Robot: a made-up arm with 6 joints.
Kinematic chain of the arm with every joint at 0, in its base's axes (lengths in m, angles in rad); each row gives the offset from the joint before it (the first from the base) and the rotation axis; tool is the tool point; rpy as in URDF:
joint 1: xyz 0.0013 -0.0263 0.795 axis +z
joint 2: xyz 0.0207 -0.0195 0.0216 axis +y
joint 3: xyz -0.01 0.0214 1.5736 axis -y
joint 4: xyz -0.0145 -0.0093 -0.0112 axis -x
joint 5: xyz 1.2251 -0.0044 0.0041 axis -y
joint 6: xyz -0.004 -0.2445 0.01 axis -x
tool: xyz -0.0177 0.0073 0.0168 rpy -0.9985 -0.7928 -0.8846
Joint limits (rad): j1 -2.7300..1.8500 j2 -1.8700..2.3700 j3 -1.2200..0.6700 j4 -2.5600..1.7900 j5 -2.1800..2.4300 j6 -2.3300..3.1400
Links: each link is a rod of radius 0.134 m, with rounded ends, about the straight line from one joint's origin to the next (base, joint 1, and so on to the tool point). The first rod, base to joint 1, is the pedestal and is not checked.
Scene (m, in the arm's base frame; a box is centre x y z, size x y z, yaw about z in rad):
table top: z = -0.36
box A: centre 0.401 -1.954 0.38 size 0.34 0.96 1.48 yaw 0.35
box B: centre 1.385 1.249 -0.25 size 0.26 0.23 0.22 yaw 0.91
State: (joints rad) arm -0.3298 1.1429 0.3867 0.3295 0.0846 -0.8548
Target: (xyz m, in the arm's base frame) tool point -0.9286 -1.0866 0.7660
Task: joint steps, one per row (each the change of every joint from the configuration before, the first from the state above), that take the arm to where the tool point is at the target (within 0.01 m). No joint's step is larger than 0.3 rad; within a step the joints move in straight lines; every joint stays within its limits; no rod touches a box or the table.
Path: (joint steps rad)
1: -0.1547 -0.1234 -0.0615 -0.0023 -0.1866 0.2563
2: -0.1547 -0.1234 -0.0614 -0.0024 -0.1865 0.2564
3: -0.1547 -0.1234 -0.0615 -0.0023 -0.1866 0.2563
4: -0.1547 -0.1234 -0.0615 -0.0024 -0.1865 0.2564
5: -0.1547 -0.1234 -0.0615 -0.0023 -0.1866 0.2563
6: -0.1547 -0.1234 -0.0614 -0.0023 -0.1865 0.2564
7: -0.1410 0.0654 -0.1018 -0.0416 0.1920 -0.2604
8: -0.1409 0.0654 -0.1018 -0.0415 0.1921 -0.2604
9: -0.1410 0.0653 -0.1018 -0.0415 0.1921 -0.2604
10: -0.1410 0.0654 -0.1018 -0.0416 0.1920 -0.2604
11: -0.1409 0.0654 -0.1018 -0.0415 0.1921 -0.2603
12: -0.1410 0.0653 -0.1018 -0.0415 0.1920 -0.2604

